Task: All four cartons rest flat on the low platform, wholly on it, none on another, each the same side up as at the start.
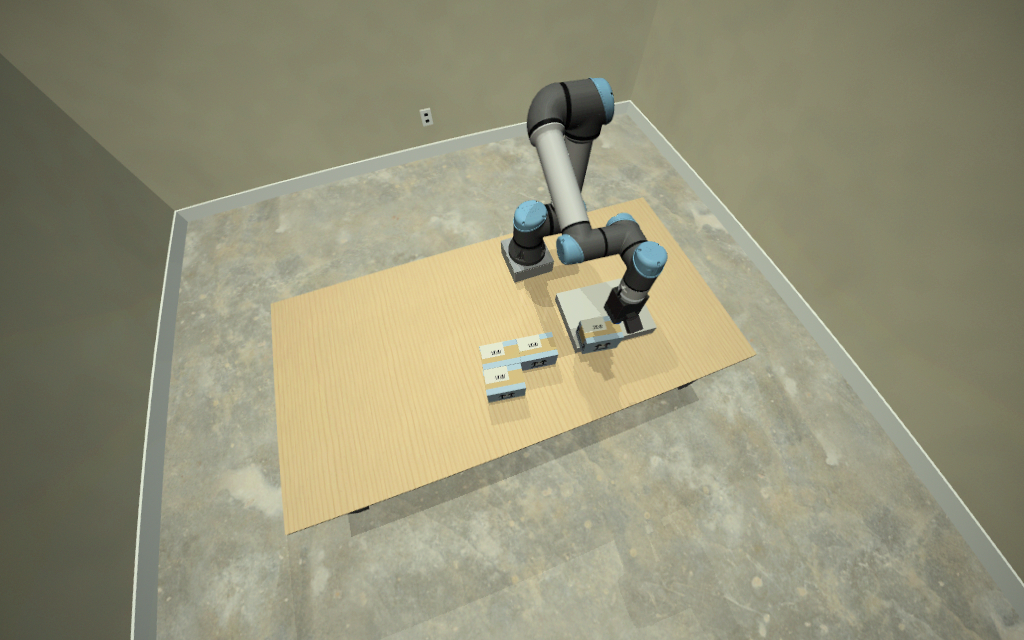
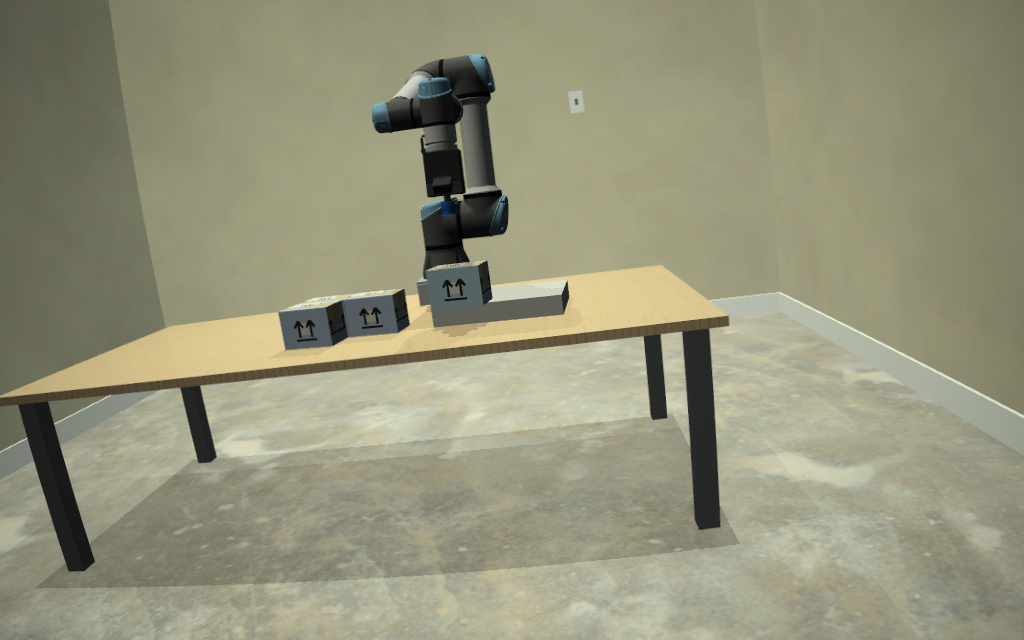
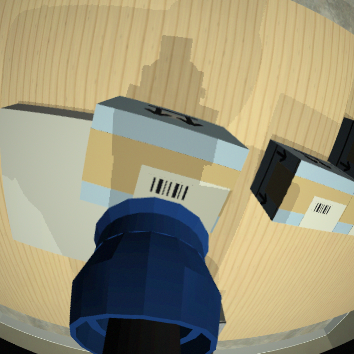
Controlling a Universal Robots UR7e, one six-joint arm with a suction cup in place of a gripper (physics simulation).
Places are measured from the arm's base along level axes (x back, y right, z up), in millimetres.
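Where they show: hand at its tool point: point(image 2: 449, 215) point(image 3: 150, 247); arm's base at its link origin: point(image 1: 526, 250).
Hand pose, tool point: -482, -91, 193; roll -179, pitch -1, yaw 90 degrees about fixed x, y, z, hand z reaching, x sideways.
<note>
Things, the pixels of their centre, and the offset from my tool point, as dx, dy, dz. Level surfaces: height alone.
- carton at the middle of its body: point(image 3: 160, 156) point(image 2: 459, 284) point(image 1: 598, 334) +29, +3, -170
- low grey platform at the middle of its body: point(image 3: 93, 196) point(image 2: 503, 302) point(image 1: 604, 313) +127, -91, -242
- wooden table at its surface level: dz -266
One carton point(image 1: 596, 332) point(image 2: 459, 283) point(image 3: 159, 152), light blue and tan with a barcode label on top, rests flat on the front corner of the low grey platform point(image 1: 581, 301) point(image 2: 530, 299) point(image 3: 42, 158), arrows on its side pointing up. My suction cup point(image 2: 447, 207) point(image 3: 151, 215) point(image 1: 634, 325) hangs a clear gap above that carton and holds nothing. Three more cartons stand close together on the table left of the platform: one at the back left point(image 1: 493, 349), one at the back right point(image 1: 535, 349) point(image 2: 376, 311) point(image 3: 309, 191) and one in front point(image 1: 503, 382) point(image 2: 312, 325).
The wooden table point(image 1: 383, 381) point(image 2: 605, 300) carries everything. The arm's base point(image 1: 526, 260) stands behind the platform. The rest of the platform top behind the carton is bare. The table's front edge lies just in front of the platform.
</note>
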